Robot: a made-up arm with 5 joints.
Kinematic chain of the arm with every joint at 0, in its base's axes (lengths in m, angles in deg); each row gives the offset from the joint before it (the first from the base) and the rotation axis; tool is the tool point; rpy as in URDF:
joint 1: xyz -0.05 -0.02 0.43 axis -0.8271 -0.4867 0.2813
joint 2: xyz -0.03 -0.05 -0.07 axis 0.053 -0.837 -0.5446
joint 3: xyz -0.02 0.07 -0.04 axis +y
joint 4: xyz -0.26 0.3 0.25 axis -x
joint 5: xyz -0.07 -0.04 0 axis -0.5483 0.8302 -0.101
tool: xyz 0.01 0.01 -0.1 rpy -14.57 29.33 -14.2
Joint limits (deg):
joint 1: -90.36..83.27
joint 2: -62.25..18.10
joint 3: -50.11..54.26
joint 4: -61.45..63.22
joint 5: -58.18..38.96
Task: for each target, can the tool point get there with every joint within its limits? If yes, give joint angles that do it. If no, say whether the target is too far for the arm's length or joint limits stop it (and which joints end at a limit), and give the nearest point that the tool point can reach.
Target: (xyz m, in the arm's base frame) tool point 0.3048 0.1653 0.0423
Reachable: no: joint limits stop it (at a limit: joint 1, joint 2, joint 3, joint 4, joint 5) | nearest point -0.1467 0.2418 0.0854 | short by 0.460 m
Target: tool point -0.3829 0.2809 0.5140
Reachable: yes | joints -1.58 9.34 12.79 3.17 10.96
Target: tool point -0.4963 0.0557 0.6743
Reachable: yes | joints -26.52 -45.88 -35.62 0.97 12.89
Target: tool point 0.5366 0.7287 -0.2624
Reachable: no: too far | nearest point -0.1467 0.2418 0.0854 | short by 0.908 m
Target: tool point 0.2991 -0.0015 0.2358
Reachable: no: joint limits stop it (at a limit: joint 1, joint 2, joint 3, joint 4) | nearest point 0.2832 -0.1808 0.5514 | short by 0.363 m
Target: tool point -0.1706 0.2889 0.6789
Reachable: yes | joints -5.72 -9.87 40.34 -7.98 -35.17
